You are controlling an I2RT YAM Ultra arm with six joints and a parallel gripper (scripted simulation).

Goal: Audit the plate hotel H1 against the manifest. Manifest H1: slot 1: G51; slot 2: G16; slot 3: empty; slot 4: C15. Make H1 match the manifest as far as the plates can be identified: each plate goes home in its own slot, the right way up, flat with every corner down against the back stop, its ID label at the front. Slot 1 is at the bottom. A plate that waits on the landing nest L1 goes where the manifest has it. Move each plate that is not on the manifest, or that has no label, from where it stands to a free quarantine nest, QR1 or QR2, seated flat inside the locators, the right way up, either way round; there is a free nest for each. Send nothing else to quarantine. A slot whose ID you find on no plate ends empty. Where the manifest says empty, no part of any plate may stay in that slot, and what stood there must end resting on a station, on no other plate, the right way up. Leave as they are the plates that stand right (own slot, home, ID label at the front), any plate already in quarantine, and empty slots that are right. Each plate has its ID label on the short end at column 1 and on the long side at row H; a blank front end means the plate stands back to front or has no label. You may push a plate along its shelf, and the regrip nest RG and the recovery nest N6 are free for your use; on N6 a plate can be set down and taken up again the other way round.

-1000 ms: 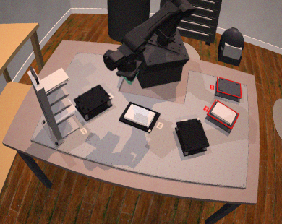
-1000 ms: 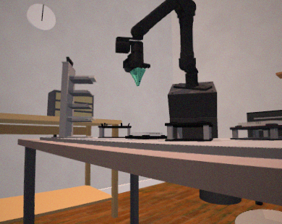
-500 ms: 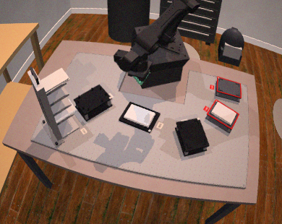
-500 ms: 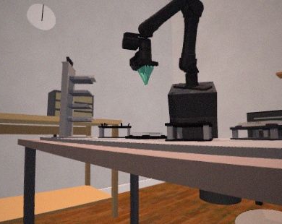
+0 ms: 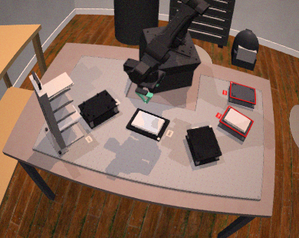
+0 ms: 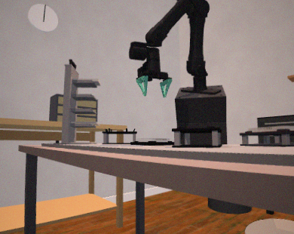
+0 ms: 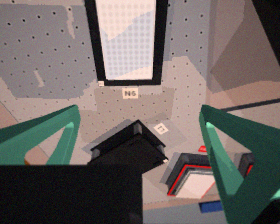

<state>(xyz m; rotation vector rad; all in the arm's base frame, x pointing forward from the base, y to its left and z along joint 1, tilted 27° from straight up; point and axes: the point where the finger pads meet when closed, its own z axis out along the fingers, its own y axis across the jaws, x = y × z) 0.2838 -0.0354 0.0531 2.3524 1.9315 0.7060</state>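
The recovery nest N6 is 20 cm below my hand, 1 cm to the right of it and 1 cm ahead of it. From my hand the other things lie so: RG label: 21 cm below, 19 cm to the right, 8 cm behind; then black regrip nest: 25 cm to the right, 15 cm below, 1 cm ahead; then N6 tag: 21 cm below, 10 cm to the left, 3 cm ahead.
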